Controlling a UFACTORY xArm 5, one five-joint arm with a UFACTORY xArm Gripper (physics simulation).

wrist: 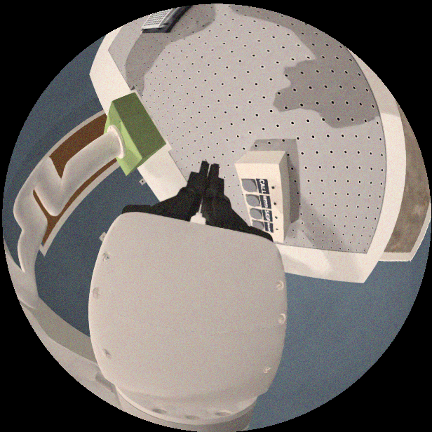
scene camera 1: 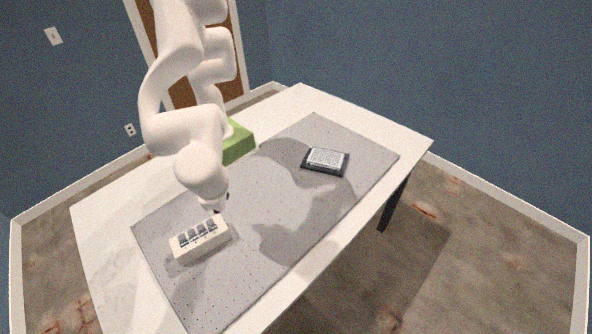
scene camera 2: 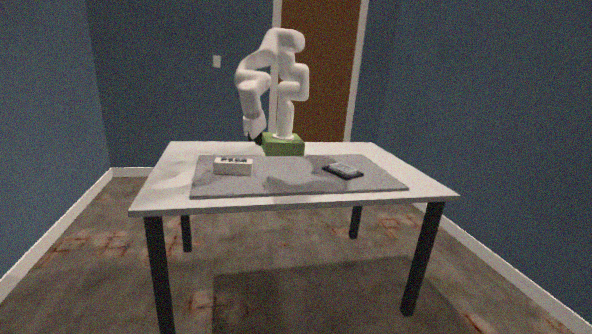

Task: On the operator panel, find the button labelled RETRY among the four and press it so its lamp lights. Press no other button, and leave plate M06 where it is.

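Seen in the pictures: gripper, between the fingertips: [scene camera 2: 259, 143]; arm's base, origin of its link: [scene camera 2: 283, 137].
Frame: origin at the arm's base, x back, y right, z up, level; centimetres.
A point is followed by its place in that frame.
Observation:
The cream operator panel [scene camera 1: 207, 244] @(x -40.5, y 25.7, z -3.4 cm) [scene camera 2: 232, 169] @(x -40.5, y 26.7, z -4.5 cm) [wrist: 261, 165] has four grey buttons in a row with dark labels and small dark lamp dots. In the wrist view, the end button [wrist: 249, 185] reads CALL. The second button [wrist: 253, 200] has a blurred label that looks like RETRY. The third button [wrist: 256, 215] seems to read SKIP, and the fourth button [wrist: 258, 225] is unreadable and partly behind the gripper. My gripper [scene camera 1: 217, 211] [scene camera 2: 258, 141] @(x -36.9, y 15.3, z 6.5 cm) [wrist: 206, 174] is shut and empty, above and behind the panel, apart from it. The white plate M06 [scene camera 1: 326, 158] @(x -37.0, y -25.3, z -4.6 cm) [scene camera 2: 343, 168] @(x -37.8, y -25.1, z -4.3 cm) [wrist: 159, 19] sits on a black holder.
The panel and plate holder [scene camera 1: 345, 170] @(x -44.7, y -27.7, z -6.9 cm) stand on a grey perforated mat [scene camera 1: 280, 200] @(x -39.5, y -1.2, z -6.9 cm) [scene camera 2: 295, 187] @(x -54.5, y 0.5, z -6.7 cm) [wrist: 225, 90] on the white table [scene camera 1: 360, 113] @(x -22.6, y -65.0, z -8.2 cm) [scene camera 2: 160, 200] @(x -62.9, y 51.0, z -8.1 cm). The arm stands on a green block [scene camera 1: 241, 145] @(x -10.2, y -4.5, z -2.7 cm) [scene camera 2: 283, 147] @(x -10.7, y 1.0, z -2.8 cm) [wrist: 140, 125] at the mat's rear edge.

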